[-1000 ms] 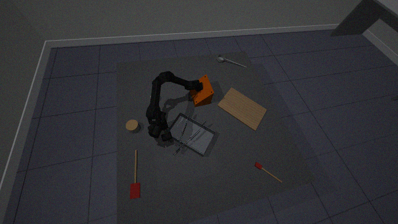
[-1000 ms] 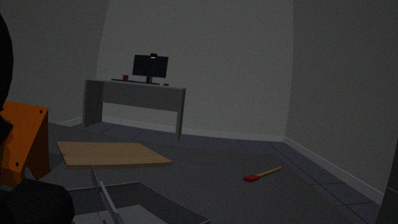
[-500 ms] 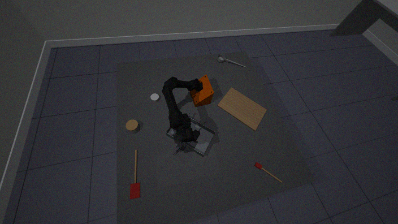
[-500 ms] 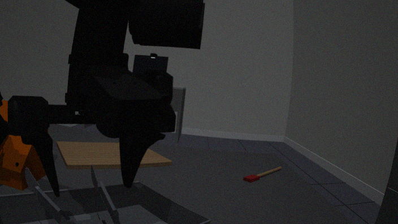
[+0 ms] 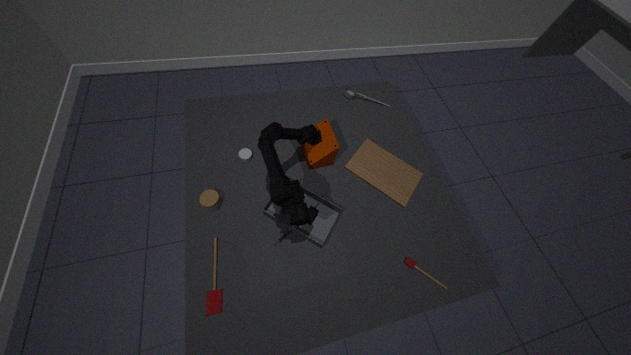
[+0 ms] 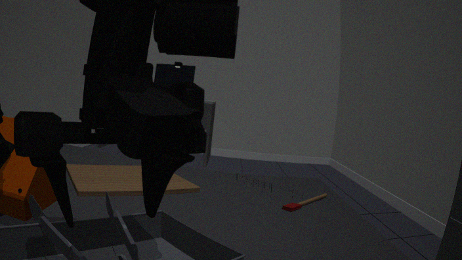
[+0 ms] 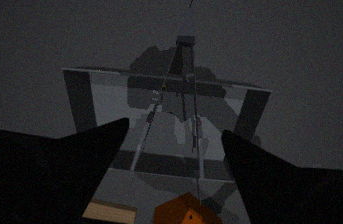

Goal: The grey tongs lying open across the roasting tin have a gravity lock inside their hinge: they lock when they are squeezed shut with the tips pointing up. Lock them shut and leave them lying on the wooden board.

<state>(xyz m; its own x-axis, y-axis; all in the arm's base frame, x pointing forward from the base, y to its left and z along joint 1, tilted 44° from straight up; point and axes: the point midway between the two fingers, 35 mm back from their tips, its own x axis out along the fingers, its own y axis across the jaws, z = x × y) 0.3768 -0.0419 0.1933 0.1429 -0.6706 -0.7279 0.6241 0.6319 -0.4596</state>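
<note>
Right now the roasting tin is 30 mm behind my gripper tip, 50 mm to the left of it and 100 mm below it. Also, from my gripper tip: wooden board 210 mm behind, 520 mm to the left, 120 mm below; then white cylinder 370 mm behind, 200 mm to the right, 110 mm below; then red spatula 200 mm ahead, 330 mm to the right, 120 mm below.
</note>
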